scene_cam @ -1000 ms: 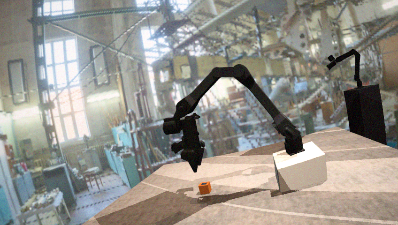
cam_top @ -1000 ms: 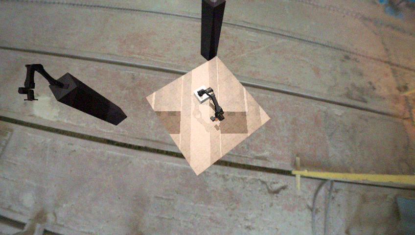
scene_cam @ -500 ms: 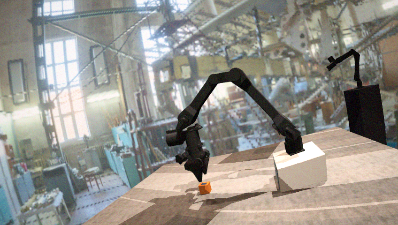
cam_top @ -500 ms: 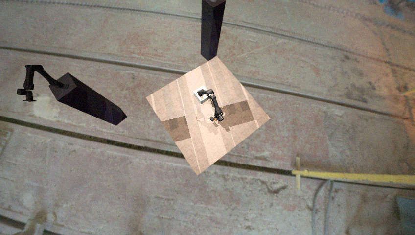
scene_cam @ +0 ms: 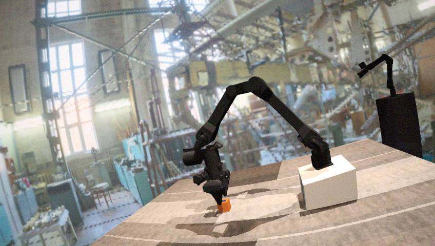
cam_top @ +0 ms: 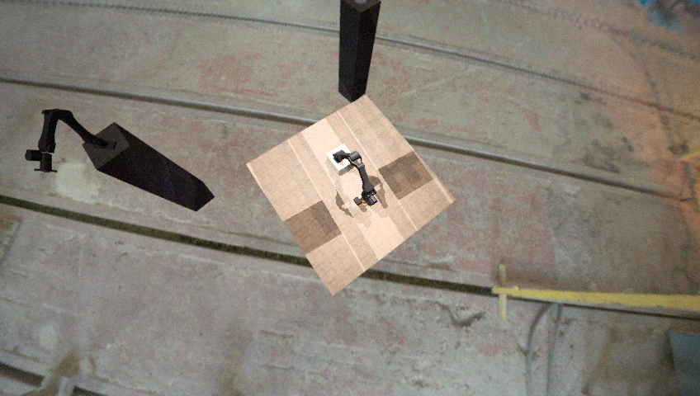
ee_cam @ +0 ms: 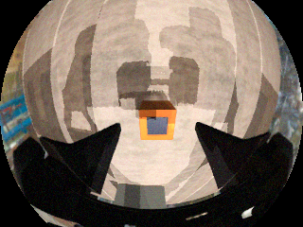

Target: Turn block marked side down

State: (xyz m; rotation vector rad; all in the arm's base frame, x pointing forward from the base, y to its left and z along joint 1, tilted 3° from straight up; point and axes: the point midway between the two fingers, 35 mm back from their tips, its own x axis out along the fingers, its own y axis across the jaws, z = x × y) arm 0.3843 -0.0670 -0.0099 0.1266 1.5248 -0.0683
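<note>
Now: gripper tip 10 mm above the orange block.
</note>
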